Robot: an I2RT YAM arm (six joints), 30 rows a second.
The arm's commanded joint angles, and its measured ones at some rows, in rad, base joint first. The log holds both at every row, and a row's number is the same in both.
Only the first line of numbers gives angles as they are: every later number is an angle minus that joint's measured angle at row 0.
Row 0, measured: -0.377, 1.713, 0.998, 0.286, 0.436, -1.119
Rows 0 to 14, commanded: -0.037, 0.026, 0.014, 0.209, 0.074, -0.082; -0.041, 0.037, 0.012, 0.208, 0.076, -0.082; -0.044, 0.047, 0.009, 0.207, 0.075, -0.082; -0.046, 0.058, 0.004, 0.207, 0.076, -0.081; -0.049, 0.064, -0.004, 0.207, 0.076, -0.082; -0.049, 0.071, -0.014, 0.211, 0.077, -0.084; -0.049, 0.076, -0.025, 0.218, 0.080, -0.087; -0.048, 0.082, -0.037, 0.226, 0.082, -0.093; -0.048, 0.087, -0.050, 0.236, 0.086, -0.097; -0.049, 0.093, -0.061, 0.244, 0.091, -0.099; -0.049, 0.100, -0.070, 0.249, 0.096, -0.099; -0.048, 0.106, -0.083, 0.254, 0.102, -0.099; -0.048, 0.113, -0.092, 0.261, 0.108, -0.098; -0.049, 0.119, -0.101, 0.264, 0.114, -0.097; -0.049, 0.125, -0.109, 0.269, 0.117, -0.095
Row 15, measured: -0.034, 0.108, -0.083, 0.165, 0.059, -0.079
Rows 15 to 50, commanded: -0.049, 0.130, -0.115, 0.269, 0.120, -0.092; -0.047, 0.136, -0.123, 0.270, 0.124, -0.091; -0.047, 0.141, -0.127, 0.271, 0.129, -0.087; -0.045, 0.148, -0.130, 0.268, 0.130, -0.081; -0.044, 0.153, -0.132, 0.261, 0.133, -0.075; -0.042, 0.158, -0.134, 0.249, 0.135, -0.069; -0.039, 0.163, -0.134, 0.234, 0.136, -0.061; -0.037, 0.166, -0.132, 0.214, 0.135, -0.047; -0.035, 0.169, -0.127, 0.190, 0.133, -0.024; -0.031, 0.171, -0.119, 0.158, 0.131, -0.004; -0.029, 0.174, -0.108, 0.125, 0.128, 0.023; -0.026, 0.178, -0.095, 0.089, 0.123, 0.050; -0.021, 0.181, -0.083, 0.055, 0.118, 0.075; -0.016, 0.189, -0.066, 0.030, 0.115, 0.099; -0.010, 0.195, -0.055, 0.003, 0.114, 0.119; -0.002, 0.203, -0.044, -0.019, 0.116, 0.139; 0.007, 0.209, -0.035, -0.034, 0.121, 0.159; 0.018, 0.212, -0.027, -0.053, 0.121, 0.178; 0.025, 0.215, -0.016, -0.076, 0.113, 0.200; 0.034, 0.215, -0.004, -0.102, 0.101, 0.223; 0.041, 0.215, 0.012, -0.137, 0.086, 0.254; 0.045, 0.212, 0.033, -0.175, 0.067, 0.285; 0.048, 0.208, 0.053, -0.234, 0.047, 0.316; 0.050, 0.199, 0.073, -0.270, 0.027, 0.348; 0.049, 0.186, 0.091, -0.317, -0.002, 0.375; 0.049, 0.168, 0.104, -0.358, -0.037, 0.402; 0.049, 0.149, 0.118, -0.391, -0.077, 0.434; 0.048, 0.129, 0.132, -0.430, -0.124, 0.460; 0.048, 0.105, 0.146, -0.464, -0.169, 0.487; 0.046, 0.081, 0.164, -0.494, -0.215, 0.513; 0.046, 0.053, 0.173, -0.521, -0.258, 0.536; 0.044, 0.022, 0.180, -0.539, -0.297, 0.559; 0.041, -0.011, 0.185, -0.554, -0.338, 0.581; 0.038, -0.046, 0.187, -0.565, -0.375, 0.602; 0.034, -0.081, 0.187, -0.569, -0.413, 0.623; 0.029, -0.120, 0.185, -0.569, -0.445, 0.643
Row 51, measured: 0.041, 0.022, 0.158, -0.486, -0.244, 0.507
